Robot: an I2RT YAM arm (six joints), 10 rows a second.
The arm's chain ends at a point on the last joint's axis. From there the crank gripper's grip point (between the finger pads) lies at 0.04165 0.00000 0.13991 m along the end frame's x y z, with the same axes.
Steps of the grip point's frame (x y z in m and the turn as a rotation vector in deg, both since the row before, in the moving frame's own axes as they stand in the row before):
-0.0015 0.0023 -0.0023 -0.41 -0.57 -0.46
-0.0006 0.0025 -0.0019 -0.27 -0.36 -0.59
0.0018 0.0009 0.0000 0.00 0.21 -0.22
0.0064 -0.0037 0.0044 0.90 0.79 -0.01
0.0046 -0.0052 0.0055 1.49 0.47 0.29
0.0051 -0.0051 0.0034 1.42 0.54 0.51
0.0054 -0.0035 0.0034 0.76 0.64 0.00
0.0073 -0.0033 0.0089 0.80 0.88 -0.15
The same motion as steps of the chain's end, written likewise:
-0.0001 0.0016 -0.0027 -0.41 -0.57 -0.46
0.0003 0.0023 -0.0022 -0.27 -0.36 -0.59
0.0013 0.0011 0.0002 0.00 0.21 -0.22
0.0045 -0.0015 0.0050 0.90 0.79 -0.01
0.0034 -0.0018 0.0059 1.49 0.47 0.29
0.0038 -0.0020 0.0038 1.42 0.54 0.51
0.0038 -0.0016 0.0039 0.76 0.64 0.00
0.0052 -0.0012 0.0096 0.80 0.88 -0.15

